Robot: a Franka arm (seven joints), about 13 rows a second.
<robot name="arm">
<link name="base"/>
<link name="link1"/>
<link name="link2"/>
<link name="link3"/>
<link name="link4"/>
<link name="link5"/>
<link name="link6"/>
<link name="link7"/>
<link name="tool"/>
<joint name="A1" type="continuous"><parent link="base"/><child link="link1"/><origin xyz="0.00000 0.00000 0.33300" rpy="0.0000 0.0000 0.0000"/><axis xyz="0 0 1"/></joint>
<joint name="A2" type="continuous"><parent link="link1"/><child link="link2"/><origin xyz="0.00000 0.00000 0.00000" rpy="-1.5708 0.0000 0.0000"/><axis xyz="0 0 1"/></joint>
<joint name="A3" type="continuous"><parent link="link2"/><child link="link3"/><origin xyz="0.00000 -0.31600 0.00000" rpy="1.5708 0.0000 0.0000"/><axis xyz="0 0 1"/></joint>
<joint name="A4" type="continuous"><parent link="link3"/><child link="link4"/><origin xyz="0.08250 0.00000 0.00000" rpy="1.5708 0.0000 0.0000"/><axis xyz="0 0 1"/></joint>
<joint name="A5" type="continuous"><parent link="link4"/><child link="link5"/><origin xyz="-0.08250 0.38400 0.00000" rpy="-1.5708 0.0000 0.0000"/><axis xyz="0 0 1"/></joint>
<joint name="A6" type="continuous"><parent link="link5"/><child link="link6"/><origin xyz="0.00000 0.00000 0.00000" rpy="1.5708 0.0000 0.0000"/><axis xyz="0 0 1"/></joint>
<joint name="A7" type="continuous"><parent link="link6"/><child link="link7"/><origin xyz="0.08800 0.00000 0.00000" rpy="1.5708 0.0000 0.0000"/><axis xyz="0 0 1"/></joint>
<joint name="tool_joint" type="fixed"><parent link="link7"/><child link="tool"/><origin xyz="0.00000 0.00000 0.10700" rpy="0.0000 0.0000 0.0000"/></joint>
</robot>
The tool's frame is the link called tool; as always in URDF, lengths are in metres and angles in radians. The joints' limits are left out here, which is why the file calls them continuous.
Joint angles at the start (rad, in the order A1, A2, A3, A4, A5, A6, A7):
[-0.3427 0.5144 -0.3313 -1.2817 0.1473 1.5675 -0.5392]
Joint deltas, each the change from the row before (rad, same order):
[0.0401 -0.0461 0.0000 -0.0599 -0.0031 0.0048 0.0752]
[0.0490 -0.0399 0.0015 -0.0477 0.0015 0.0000 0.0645]
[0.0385 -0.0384 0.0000 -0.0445 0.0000 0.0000 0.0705]
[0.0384 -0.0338 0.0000 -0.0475 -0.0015 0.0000 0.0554]
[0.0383 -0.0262 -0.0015 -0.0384 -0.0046 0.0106 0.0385]
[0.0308 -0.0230 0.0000 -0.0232 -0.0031 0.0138 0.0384]
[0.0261 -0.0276 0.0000 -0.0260 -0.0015 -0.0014 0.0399]
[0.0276 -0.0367 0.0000 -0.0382 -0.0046 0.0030 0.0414]
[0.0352 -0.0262 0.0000 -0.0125 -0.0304 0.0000 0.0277]
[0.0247 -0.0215 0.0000 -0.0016 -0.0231 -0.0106 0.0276]
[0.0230 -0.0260 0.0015 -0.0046 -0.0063 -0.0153 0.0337]
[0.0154 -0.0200 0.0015 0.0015 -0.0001 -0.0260 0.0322]
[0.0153 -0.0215 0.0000 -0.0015 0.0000 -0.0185 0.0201]
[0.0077 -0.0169 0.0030 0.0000 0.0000 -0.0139 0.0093]
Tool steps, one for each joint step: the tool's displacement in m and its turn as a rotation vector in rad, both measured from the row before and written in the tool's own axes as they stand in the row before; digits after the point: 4 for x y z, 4 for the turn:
[-0.0023 -0.0249 -0.0008 0.0077 -0.0075 0.0421]
[-0.0003 -0.0316 -0.0011 0.0076 -0.0072 0.0193]
[-0.0043 -0.0240 -0.0011 0.0063 -0.0065 0.0361]
[-0.0052 -0.0228 0.0037 0.0051 -0.0152 0.0216]
[-0.0034 -0.0210 0.0034 -0.0045 -0.0050 0.0054]
[-0.0029 -0.0178 -0.0021 -0.0054 0.0105 0.0091]
[-0.0067 -0.0151 -0.0020 0.0017 -0.0020 0.0149]
[-0.0098 -0.0146 -0.0012 0.0011 -0.0016 0.0151]
[-0.0070 -0.0174 -0.0067 -0.0309 0.0078 -0.0089]
[-0.0069 -0.0120 -0.0090 -0.0220 0.0059 0.0012]
[-0.0090 -0.0128 -0.0096 -0.0030 0.0041 0.0078]
[-0.0086 -0.0090 -0.0084 0.0030 -0.0060 0.0138]
[-0.0087 -0.0076 -0.0082 0.0035 -0.0002 0.0032]
[-0.0069 -0.0050 -0.0069 0.0034 0.0015 -0.0029]

